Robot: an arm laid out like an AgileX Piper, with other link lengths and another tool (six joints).
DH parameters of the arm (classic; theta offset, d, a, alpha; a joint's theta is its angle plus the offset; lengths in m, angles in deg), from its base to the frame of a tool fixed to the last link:
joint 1: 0 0.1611 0 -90
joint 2: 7.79 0 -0.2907 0
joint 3: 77.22 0 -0.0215 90
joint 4: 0 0.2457 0 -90
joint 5: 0 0 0 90
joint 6: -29.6 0.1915 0.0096 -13
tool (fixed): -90 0.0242 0 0
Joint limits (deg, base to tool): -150..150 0..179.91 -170..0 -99.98..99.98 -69.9..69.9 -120..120
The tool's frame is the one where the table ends.
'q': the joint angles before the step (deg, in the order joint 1, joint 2, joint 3, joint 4, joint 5, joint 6). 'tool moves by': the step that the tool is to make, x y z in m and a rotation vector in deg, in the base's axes. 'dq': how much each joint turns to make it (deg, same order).
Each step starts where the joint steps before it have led.
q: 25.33 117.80 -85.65 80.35 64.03 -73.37
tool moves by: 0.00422 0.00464 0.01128 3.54 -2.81 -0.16
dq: 0.00 0.00 0.00 3.84 0.22 -4.57
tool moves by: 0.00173 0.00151 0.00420 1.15 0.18 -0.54
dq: 0.00 0.00 -0.01 1.39 0.00 -0.36
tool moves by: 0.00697 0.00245 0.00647 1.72 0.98 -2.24
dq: 0.00 -0.01 0.01 2.68 -1.08 0.23
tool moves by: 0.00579 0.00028 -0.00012 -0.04 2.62 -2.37
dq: 0.00 0.00 0.10 0.83 -1.56 2.62
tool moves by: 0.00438 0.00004 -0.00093 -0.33 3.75 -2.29
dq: 0.03 0.00 0.00 0.25 -1.42 4.05
